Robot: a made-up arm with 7 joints.
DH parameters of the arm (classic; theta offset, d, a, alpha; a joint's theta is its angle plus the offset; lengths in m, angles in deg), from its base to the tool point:
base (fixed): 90 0.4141 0.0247 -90
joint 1: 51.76 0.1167 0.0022 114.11
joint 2: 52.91 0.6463 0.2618 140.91
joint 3: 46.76 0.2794 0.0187 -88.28
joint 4: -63 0.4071 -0.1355 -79.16
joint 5: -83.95 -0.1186 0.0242 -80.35
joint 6: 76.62 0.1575 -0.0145 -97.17
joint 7: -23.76 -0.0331 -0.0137 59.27
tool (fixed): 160.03 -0.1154 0 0
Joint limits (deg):
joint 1: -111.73..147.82
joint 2: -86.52..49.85
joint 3: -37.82..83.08
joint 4: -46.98..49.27
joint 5: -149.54..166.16
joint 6: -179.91..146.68
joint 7: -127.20..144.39
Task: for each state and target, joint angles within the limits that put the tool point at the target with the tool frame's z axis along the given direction. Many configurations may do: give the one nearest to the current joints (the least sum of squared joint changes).
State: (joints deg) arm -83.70 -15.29 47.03 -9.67 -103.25 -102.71 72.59
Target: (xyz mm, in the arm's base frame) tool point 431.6 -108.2 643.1 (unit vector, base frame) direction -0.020 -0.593 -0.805
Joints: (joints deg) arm -97.91 -9.74 21.98 31.62 -93.87 -107.80 77.25
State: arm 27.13 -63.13 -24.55 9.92 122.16 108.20 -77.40
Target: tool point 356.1 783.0 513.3 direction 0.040 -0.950 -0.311
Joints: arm 41.04 -86.52 -18.97 -24.40 157.01 120.35 -99.32
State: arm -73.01 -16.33 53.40 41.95 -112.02 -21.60 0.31
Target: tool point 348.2 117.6 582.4 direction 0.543 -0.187 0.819
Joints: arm -69.55 14.40 14.90 49.27 -95.17 26.30 -32.51
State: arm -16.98 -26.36 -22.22 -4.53 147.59 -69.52 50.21
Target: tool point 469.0 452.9 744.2 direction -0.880 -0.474 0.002
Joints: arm -8.58 -28.45 -21.05 22.50 137.83 -73.28 58.95
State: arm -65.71 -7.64 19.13 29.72 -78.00 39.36 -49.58
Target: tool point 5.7 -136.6 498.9 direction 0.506 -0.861 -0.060
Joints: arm -77.49 -23.43 44.03 44.87 -126.79 31.85 -4.20
